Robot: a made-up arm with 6 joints. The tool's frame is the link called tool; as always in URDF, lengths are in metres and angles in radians. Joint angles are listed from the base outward. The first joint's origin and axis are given. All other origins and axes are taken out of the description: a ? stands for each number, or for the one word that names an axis. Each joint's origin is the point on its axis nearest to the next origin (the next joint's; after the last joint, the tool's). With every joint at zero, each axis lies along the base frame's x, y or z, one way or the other. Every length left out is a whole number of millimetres.
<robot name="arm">
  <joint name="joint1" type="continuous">
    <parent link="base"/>
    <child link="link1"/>
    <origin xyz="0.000 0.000 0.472"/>
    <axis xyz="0 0 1"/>
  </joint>
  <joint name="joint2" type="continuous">
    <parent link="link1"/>
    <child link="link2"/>
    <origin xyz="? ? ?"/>
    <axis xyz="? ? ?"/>
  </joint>
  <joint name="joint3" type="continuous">
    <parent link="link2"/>
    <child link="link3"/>
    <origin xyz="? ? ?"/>
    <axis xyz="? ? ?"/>
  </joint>
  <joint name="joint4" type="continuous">
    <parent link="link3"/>
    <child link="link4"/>
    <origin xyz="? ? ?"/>
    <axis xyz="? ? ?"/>
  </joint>
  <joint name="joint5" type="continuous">
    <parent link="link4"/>
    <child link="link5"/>
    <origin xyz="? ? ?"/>
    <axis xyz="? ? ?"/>
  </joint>
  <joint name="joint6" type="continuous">
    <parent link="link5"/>
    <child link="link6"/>
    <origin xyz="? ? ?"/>
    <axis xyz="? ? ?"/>
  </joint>
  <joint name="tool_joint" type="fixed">
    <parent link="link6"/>
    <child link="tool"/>
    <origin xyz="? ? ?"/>
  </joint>
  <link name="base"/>
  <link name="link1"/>
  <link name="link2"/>
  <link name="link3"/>
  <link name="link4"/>
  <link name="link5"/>
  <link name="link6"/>
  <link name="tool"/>
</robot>
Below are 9 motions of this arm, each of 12 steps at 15 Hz.
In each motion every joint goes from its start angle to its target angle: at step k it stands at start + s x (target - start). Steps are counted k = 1, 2, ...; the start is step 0. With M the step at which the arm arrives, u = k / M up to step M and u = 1 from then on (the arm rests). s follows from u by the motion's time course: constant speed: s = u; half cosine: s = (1 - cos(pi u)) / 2; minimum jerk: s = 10 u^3 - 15 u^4 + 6 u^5.
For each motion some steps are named. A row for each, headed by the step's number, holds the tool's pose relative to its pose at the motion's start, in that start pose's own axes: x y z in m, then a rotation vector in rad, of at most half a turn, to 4 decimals.
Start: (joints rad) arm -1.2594 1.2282 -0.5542 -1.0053 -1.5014 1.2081
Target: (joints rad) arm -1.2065 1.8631 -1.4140 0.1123 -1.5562 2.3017
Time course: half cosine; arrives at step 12
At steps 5, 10, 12:
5: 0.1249 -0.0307 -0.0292 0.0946 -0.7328 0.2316
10: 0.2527 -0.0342 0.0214 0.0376 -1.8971 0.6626
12: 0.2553 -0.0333 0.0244 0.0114 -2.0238 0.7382

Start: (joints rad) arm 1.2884 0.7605 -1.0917 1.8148 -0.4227 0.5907
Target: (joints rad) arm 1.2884 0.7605 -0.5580 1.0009 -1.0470 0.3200
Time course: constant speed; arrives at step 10
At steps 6, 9, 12:
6: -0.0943 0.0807 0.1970 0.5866 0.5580 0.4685
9: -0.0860 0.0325 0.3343 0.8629 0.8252 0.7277
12: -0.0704 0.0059 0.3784 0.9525 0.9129 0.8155

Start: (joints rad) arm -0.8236 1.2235 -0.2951 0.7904 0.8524 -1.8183
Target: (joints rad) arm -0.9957 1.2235 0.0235 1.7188 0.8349 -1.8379
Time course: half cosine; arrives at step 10
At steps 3, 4, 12:
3: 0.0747 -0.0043 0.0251 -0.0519 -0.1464 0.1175
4: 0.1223 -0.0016 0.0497 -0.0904 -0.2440 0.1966
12: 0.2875 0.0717 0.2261 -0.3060 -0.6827 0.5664

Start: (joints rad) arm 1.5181 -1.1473 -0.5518 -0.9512 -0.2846 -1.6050
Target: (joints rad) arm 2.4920 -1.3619 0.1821 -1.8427 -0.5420 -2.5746
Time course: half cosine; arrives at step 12
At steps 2, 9, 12:
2: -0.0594 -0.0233 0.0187 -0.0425 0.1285 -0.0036
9: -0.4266 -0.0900 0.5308 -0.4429 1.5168 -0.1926
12: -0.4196 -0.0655 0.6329 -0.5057 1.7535 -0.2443

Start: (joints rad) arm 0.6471 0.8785 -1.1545 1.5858 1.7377 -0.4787
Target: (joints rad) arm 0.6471 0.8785 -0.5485 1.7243 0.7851 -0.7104
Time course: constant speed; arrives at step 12
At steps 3, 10, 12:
3: 0.0166 0.0612 0.0083 -0.1593 0.0638 0.3572
10: 0.0510 0.1997 0.0242 -0.6009 0.1755 1.1583
12: 0.0601 0.2444 0.0276 -0.7429 0.1909 1.3787

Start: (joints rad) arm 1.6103 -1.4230 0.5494 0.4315 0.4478 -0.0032
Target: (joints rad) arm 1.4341 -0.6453 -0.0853 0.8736 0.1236 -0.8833
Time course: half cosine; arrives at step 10
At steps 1, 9, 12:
1: -0.0082 0.0046 -0.0026 0.0101 0.0329 0.0117
9: -0.3515 0.0747 0.2254 0.2189 1.2878 0.2475
12: -0.3570 0.0758 0.2379 0.2209 1.3185 0.2472

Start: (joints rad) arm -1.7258 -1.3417 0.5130 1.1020 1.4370 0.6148
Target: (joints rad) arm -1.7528 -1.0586 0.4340 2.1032 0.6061 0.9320
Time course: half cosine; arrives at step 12
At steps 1, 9, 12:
1: -0.0018 0.0105 -0.0057 0.0189 -0.0048 0.0042
9: -0.0215 0.5199 -0.0142 0.9006 -0.4590 0.0457
12: -0.0120 0.5851 0.0323 1.0345 -0.5803 0.0256

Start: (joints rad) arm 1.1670 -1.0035 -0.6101 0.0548 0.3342 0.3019
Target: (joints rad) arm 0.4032 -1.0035 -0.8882 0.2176 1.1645 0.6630
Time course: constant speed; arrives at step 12
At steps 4, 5, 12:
4: 0.0377 -0.0822 0.0593 -0.1834 -0.3019 -0.3313
5: 0.0420 -0.1045 0.0792 -0.2275 -0.3809 -0.4112
12: -0.0057 -0.2450 0.2486 -0.5012 -0.9516 -0.9516

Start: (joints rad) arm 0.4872 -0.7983 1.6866 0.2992 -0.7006 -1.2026
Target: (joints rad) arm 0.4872 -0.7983 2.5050 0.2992 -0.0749 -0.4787
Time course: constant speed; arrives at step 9
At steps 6, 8, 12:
6: -0.0907 -0.1045 0.0839 -0.0610 -0.2249 -0.5184
8: -0.1258 -0.1517 0.1369 -0.1585 -0.3305 -0.6942
12: -0.1459 -0.1764 0.1695 -0.2224 -0.3878 -0.7782

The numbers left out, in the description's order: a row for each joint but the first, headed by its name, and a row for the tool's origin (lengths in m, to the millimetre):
joint2: xyz 0.009 -0.099 0.000, axis 0 1 0
joint3: xyz -0.020 0.000 0.011, axis -1 0 0
joint4: xyz 0.000 -0.405 0.077, axis 0 -1 0
joint5: xyz -0.375 0.000 -0.118, axis 0 0 -1
joint6: xyz 0.188 -0.011 0.000, axis 0 -1 0
tool: xyz -0.089 0.000 -0.330

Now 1 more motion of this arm.
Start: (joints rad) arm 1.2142 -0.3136 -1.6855 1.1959 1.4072 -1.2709
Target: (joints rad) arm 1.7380 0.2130 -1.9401 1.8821 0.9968 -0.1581
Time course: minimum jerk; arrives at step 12
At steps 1, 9, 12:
1: 0.0020 -0.0006 -0.0014 0.0012 -0.0078 0.0006
9: 0.2656 -0.0507 0.1888 -0.0168 -1.5842 0.0823
12: 0.2521 -0.0466 0.2575 -0.0553 -1.7816 0.1106

